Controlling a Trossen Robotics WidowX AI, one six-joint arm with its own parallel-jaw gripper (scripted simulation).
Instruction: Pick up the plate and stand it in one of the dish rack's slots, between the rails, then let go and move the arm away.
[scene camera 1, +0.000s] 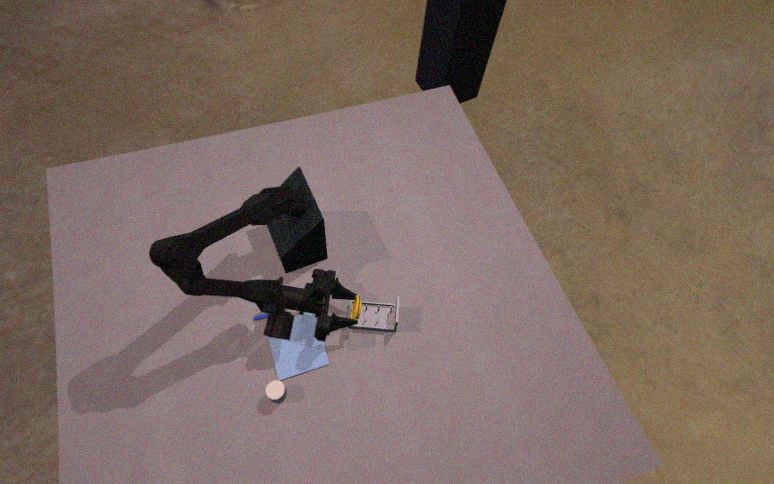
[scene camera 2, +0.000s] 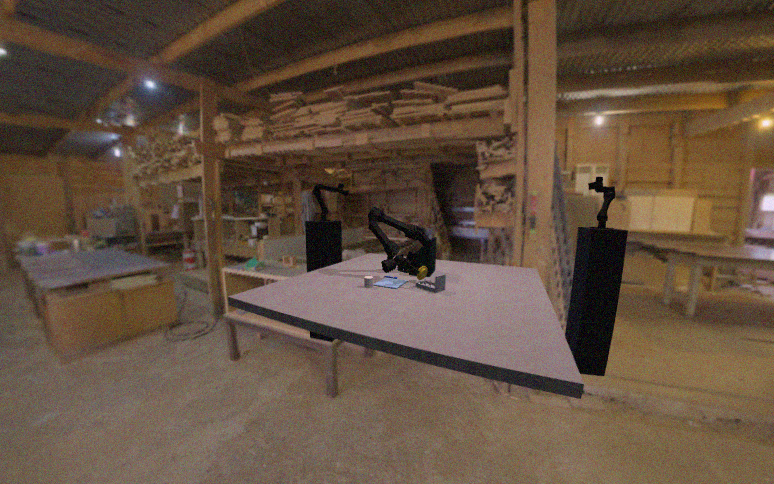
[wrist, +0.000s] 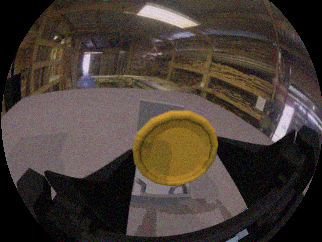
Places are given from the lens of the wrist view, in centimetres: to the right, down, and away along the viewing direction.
gripper (wrist: 175, 148): 1, 2, 10
yellow plate (wrist: 175, 148): 1, 2, 9
grey dish rack (wrist: 144, 191): -2, 8, 11
The marked spots on the yellow plate and the grey dish rack are 7 cm apart.
